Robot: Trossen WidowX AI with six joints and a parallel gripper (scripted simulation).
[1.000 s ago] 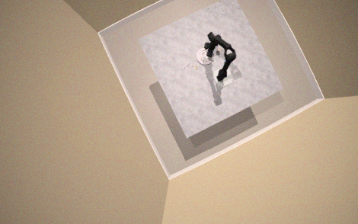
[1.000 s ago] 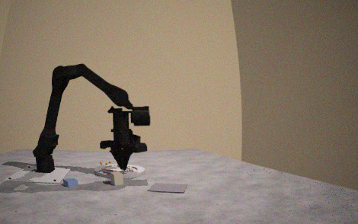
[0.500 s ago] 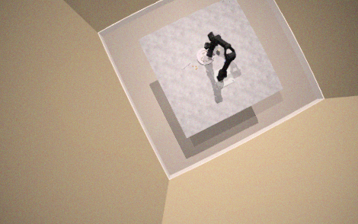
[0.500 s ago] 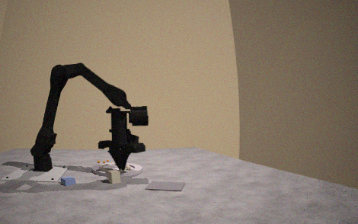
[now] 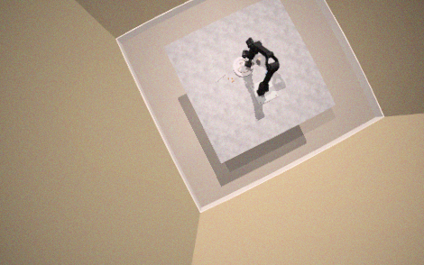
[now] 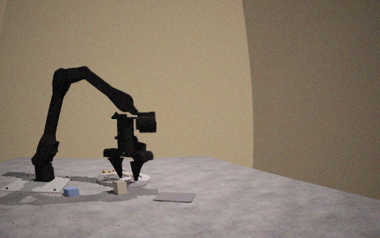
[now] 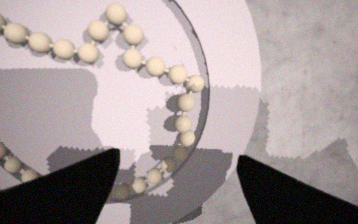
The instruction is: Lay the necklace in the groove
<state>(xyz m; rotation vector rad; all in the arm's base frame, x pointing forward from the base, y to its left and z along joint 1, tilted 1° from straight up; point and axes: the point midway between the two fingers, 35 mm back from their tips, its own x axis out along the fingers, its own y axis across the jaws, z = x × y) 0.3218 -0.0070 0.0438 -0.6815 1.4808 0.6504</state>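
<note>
My gripper tip is now 60 mm to the right of the round bead board, 20 mm past it and 10 mm above it. Also, from my gripper tip: flat grey plate 170 mm to the right, 130 mm ahead, 20 mm below; cream cube 110 mm to the right, 20 mm behind; blue block 170 mm behind, 140 mm to the right, 10 mm below.
</note>
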